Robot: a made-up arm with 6 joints.
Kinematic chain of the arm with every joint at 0, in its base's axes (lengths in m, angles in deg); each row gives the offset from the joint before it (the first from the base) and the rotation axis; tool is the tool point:
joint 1: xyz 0 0 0.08 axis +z
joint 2: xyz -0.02 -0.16 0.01 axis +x
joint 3: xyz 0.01 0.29 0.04 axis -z
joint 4: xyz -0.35 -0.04 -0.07 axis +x
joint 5: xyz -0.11 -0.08 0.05 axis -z
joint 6: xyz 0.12 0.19 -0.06 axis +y
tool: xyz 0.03 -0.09 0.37
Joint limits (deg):
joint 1: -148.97..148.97
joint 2: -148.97..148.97
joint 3: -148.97..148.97
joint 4: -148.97..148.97
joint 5: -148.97..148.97
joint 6: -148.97..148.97
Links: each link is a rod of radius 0.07 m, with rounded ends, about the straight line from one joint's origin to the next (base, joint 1, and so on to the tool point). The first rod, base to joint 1, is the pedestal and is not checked.
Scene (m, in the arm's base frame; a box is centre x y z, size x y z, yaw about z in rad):
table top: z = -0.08
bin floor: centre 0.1 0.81 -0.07 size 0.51 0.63 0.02 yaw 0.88
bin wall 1: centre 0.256 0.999 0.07 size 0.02 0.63 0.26 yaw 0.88
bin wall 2: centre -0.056 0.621 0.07 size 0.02 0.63 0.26 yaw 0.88
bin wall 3: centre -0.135 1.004 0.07 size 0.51 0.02 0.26 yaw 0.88
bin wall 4: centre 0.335 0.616 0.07 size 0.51 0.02 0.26 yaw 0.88
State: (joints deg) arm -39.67 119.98 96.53 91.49 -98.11 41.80
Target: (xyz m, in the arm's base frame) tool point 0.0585 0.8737 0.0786
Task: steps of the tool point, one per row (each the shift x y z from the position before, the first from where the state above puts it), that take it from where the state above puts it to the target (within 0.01 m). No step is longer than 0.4 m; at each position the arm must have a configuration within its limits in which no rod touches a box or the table.
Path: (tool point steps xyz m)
1: -0.1590 0.3101 -0.0455
2: -0.0253 0.3459 -0.0608
3: 0.1115 0.3246 -0.0712
4: 0.2268 0.2507 -0.0769
5: 0.3009 0.1381 -0.0773
6: 0.3224 0.0083 -0.0733
7: -0.0047 0.0137 -0.1496
8: 0.0048 -0.0137 -0.1380

